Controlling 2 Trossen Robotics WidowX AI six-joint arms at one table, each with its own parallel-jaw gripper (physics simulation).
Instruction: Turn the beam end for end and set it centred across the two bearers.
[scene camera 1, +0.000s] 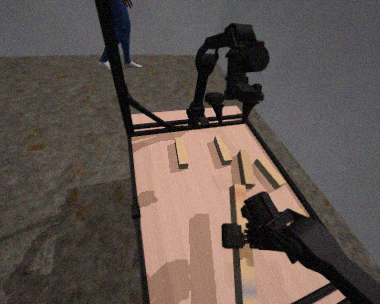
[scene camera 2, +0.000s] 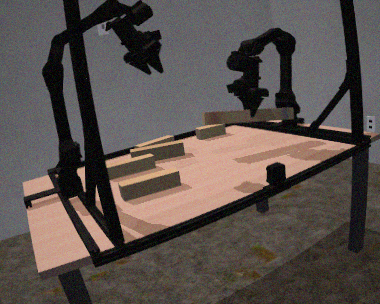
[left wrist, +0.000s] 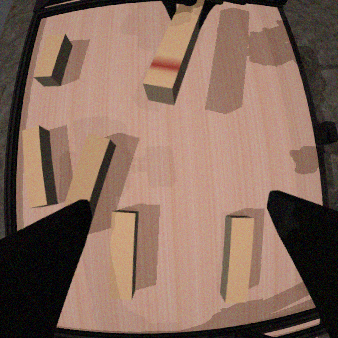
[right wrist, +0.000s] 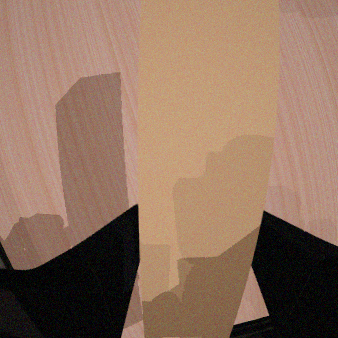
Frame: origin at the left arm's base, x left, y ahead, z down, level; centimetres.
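Seen in the pictures: left gripper, fingertip midpoint: (scene camera 1: 232, 123) (scene camera 2: 156, 73) (left wrist: 180, 204); right gripper, fingertip midpoint: (scene camera 1: 240, 236) (scene camera 2: 249, 116) (left wrist: 186, 25) (right wrist: 191, 212); left arm's base, link origin: (scene camera 1: 192, 122) (scene camera 2: 71, 194); right arm's base, link origin: (scene camera 2: 290, 126).
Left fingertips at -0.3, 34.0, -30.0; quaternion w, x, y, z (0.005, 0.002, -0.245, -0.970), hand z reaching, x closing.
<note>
Offsets run from my left fingertips to a thing's top centre, as dx, dy, dz.
The long beam @(-4.6, +31.3, +15.7) (scene camera 1: 239, 270) (scene camera 2: 225, 117) (left wrist: 170, 55) (right wrist: 207, 100) is held raised above the table, roughly along its length. Its red-banded end points towards the left arm; a blue band shows near its lower part in scene camera 1. My right gripper (scene camera 1: 243, 235) (scene camera 2: 254, 112) (right wrist: 191, 212) is shut on the beam. Two roughly parallel blocks, one @(-12.3, -13.2, +27.5) (scene camera 1: 181, 151) (scene camera 2: 150, 186) (left wrist: 240, 260) and another @(+9.9, -10.8, +27.5) (scene camera 1: 222, 150) (scene camera 2: 135, 167) (left wrist: 125, 255), lie near the left arm; they look like the bearers. My left gripper (scene camera 1: 233, 121) (scene camera 2: 155, 73) (left wrist: 180, 204) is open and empty, high above that end.
More blocks lie along one long side of the table: a slanted block @(+16.7, +2.9, +26.9) (scene camera 1: 245, 169) (scene camera 2: 159, 150) (left wrist: 90, 170), one by the rail @(+28.2, +7.4, +27.5) (scene camera 1: 269, 173) (left wrist: 37, 167), and a shorter-looking one @(+27.1, +34.2, +27.2) (scene camera 2: 211, 131) (left wrist: 52, 57) near the beam. Dark rails edge the table, with a black box (scene camera 2: 276, 175) on one rail.
</note>
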